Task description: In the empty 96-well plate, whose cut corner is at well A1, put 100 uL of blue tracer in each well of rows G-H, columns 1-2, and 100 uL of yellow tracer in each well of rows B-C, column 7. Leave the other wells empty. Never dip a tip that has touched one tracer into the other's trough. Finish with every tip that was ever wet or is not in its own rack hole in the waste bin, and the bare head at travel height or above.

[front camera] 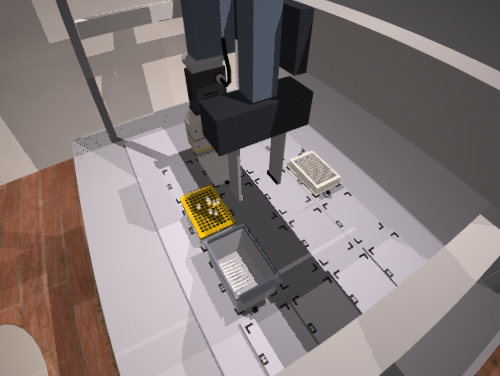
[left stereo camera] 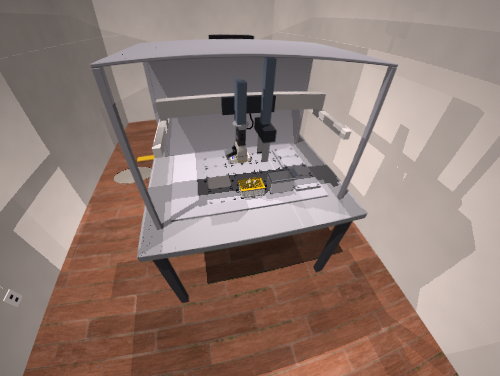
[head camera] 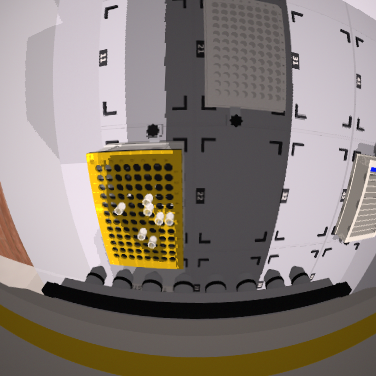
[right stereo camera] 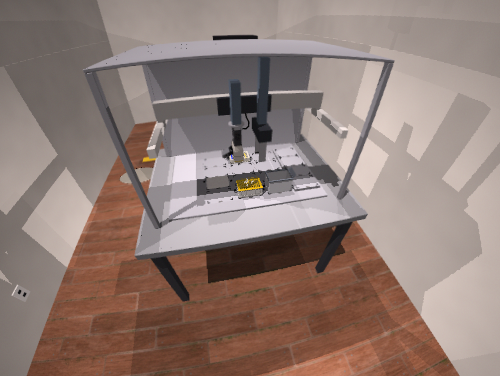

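The 96-well plate point(head camera: 246, 104) point(left stereo camera: 218, 182) lies in shadow behind the yellow tip rack point(front camera: 207, 232) point(head camera: 96, 220) point(left stereo camera: 251, 186); no colour shows in its visible wells, and I cannot make out its cut corner. Several whitish tips point(head camera: 148, 200) stand in the rack. The trough block point(front camera: 315, 172) point(head camera: 352, 200) shows a blue strip at one end in the head view; yellow liquid is not distinguishable there. The pipetting head point(front camera: 197, 132) point(left stereo camera: 241, 150) hangs over the deck; its nozzles point(head camera: 215, 286) look bare. The plate gripper point(front camera: 257, 188) hangs beside it, fingers apart and empty.
The grey waste bin point(front camera: 272, 260) point(left stereo camera: 281, 182) point(right stereo camera: 279, 184) stands close beside the tip rack, with a white slatted area inside. Deck clamps and corner marks surround the labware. Enclosure posts point(left stereo camera: 367, 135) point(right stereo camera: 367, 135) rise at the table's sides.
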